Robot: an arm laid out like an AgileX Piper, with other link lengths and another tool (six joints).
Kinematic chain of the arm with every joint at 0, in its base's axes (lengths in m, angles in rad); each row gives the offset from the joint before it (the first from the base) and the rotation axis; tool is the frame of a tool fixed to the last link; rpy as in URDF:
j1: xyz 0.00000 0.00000 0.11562 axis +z
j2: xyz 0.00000 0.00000 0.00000 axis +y
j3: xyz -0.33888 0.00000 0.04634 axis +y
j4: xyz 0.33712 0.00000 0.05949 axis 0.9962 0 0.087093
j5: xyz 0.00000 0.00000 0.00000 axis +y
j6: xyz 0.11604 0.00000 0.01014 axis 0.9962 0 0.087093
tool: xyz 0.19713 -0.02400 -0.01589 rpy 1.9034 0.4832 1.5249
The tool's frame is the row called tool.
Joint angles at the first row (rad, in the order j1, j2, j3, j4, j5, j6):
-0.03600, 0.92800, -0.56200, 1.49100, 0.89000, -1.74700
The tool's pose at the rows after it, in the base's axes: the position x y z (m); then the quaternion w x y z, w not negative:
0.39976, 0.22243, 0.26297, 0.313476, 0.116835, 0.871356, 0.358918
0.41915, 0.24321, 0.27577, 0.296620, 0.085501, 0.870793, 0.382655
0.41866, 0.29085, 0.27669, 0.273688, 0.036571, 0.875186, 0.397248
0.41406, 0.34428, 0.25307, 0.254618, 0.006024, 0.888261, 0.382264
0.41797, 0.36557, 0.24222, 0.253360, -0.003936, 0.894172, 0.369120
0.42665, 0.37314, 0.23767, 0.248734, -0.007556, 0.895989, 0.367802
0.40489, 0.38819, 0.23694, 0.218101, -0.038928, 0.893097, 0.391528
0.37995, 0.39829, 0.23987, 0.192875, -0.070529, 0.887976, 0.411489
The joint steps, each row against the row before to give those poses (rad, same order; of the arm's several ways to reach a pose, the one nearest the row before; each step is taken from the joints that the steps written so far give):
-0.00001, 0.13099, -0.10099, 0.04100, 0.07301, -0.06600
0.02001, 0.12400, -0.10500, 0.01800, 0.06599, -0.02300
0.11100, 0.09202, -0.07901, 0.00301, 0.00000, -0.01201
0.16400, 0.07399, -0.04198, -0.00700, -0.11300, -0.00401
0.06701, 0.04199, -0.03201, -0.00901, -0.06301, -0.00098
0.00899, 0.04200, -0.03400, -0.00300, -0.00099, 0.00001
-0.00001, 0.02501, -0.00902, -0.00101, 0.09801, 0.00000
0.00101, 0.00699, 0.00000, -0.00700, 0.08899, 0.00000

